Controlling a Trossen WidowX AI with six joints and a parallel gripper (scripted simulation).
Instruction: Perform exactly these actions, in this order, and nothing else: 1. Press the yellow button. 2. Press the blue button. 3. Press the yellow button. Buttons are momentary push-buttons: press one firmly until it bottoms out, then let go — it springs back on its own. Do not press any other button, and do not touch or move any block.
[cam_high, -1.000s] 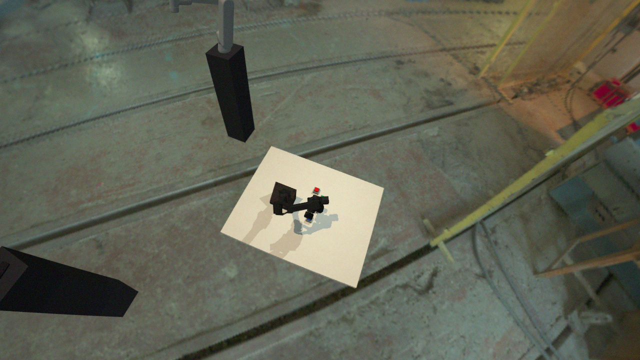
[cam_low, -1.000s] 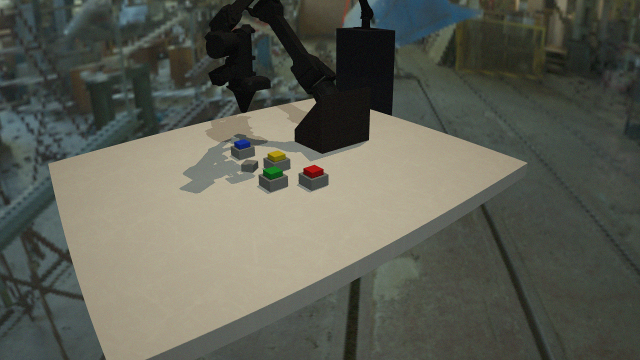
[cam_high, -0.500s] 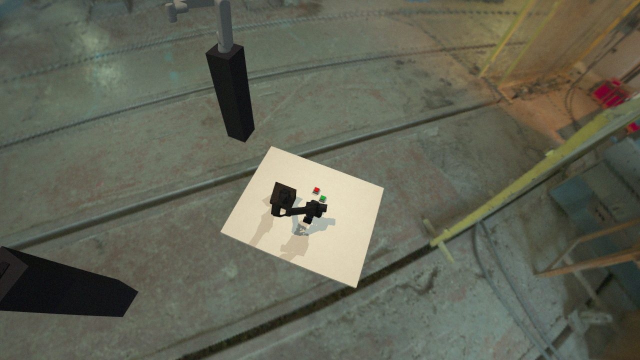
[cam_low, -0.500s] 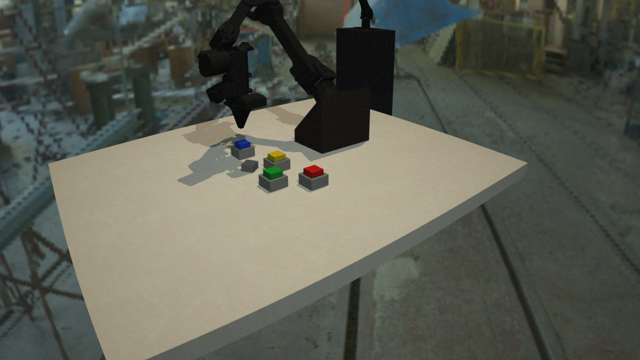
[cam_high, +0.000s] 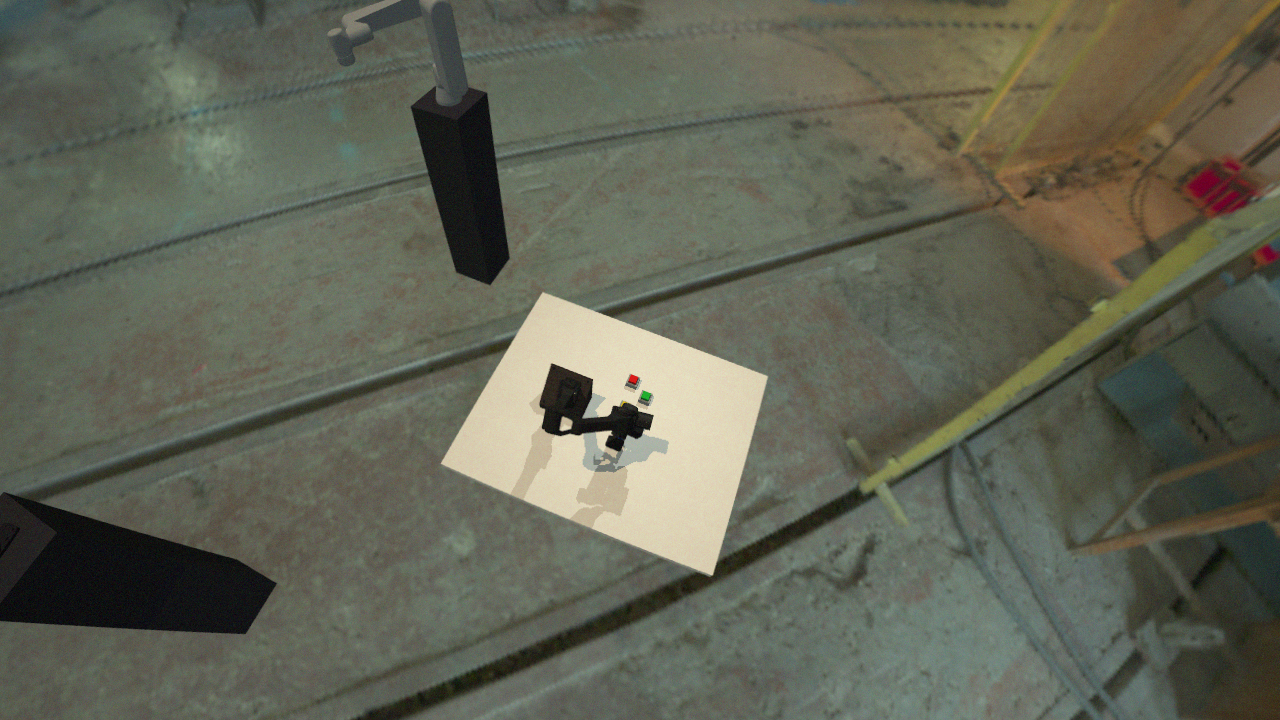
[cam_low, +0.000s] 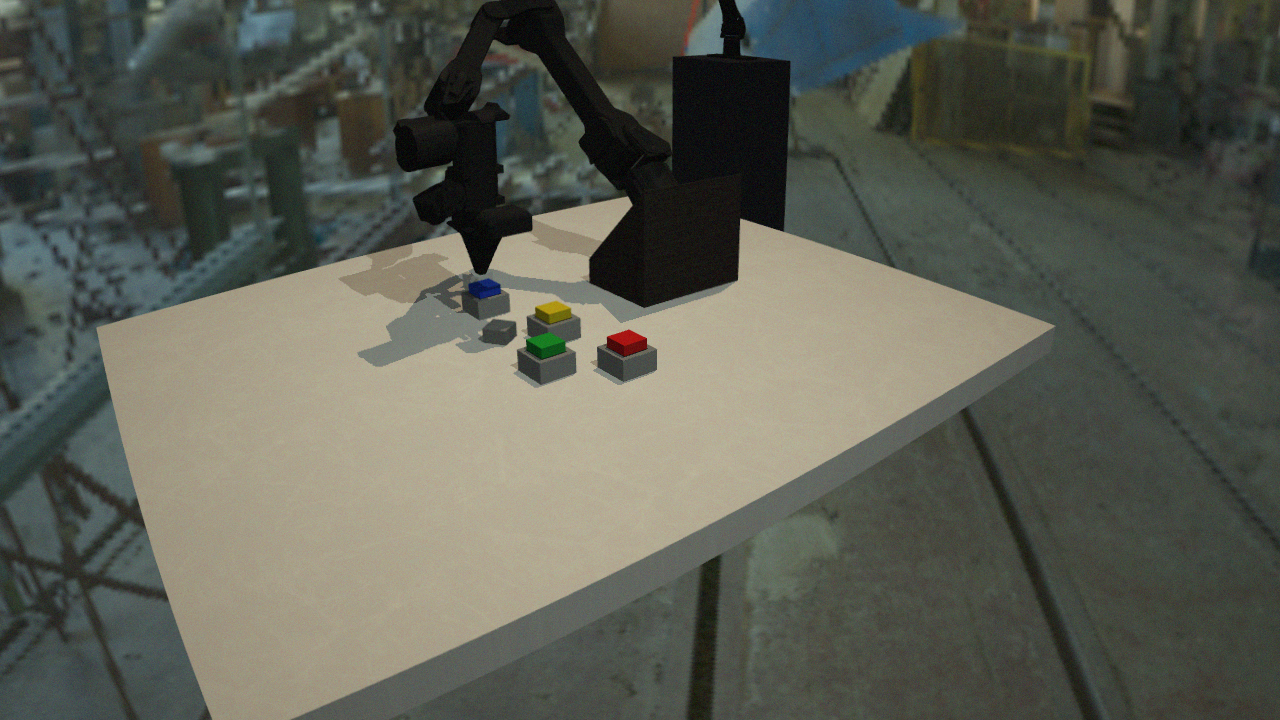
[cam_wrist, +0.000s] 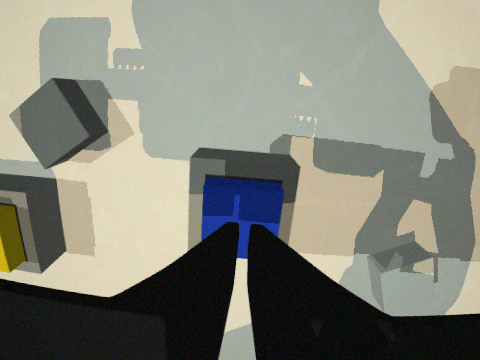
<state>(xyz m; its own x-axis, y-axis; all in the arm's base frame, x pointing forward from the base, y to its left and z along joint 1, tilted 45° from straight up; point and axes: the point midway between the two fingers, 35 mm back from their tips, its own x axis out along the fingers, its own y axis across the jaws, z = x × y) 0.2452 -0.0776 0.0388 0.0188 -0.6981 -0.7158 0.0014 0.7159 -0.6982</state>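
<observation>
My gripper tip is now 20 mm above the blue button. Round my gripper tip: green button 210 mm to the left, 30 mm ahead, 20 mm below; small grey block 100 mm to the left, 40 mm below, 30 mm ahead; yellow button 130 mm to the left, 30 mm behind, 20 mm below.
</observation>
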